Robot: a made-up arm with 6 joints.
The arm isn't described. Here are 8 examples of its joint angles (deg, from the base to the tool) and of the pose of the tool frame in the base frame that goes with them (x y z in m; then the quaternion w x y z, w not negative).
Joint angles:
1: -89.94 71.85 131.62 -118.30 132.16 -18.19
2: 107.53 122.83 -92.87 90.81 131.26 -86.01
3: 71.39 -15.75 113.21 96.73 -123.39 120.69
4: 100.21 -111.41 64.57 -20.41 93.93 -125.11
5: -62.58 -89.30 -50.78 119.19 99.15 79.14
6: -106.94 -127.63 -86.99 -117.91 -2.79 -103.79
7: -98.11 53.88 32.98 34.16 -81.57 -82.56
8: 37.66 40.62 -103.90 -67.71 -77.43 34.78
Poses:
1: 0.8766 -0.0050 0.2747 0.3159 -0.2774 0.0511 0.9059
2: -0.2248 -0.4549 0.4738 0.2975 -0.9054 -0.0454 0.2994
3: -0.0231 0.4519 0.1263 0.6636 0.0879 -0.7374 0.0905
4: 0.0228 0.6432 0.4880 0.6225 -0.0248 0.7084 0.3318
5: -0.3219 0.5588 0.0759 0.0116 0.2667 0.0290 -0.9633
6: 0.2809 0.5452 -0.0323 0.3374 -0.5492 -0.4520 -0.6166
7: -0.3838 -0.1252 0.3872 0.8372 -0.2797 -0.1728 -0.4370
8: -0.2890 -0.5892 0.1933 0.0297 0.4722 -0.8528 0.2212
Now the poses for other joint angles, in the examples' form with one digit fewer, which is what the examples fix.
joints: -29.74 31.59 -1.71 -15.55 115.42 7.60
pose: 0.081 -0.528 0.294 0.618 0.185 0.758 0.101
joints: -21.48 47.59 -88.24 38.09 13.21 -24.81
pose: -0.561 0.247 -0.147 0.596 0.316 -0.617 -0.404
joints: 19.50 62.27 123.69 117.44 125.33 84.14
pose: 0.522 0.466 0.272 0.491 0.723 -0.388 0.293
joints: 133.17 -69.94 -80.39 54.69 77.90 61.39
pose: 0.669 -0.225 0.409 0.834 0.083 -0.130 0.530
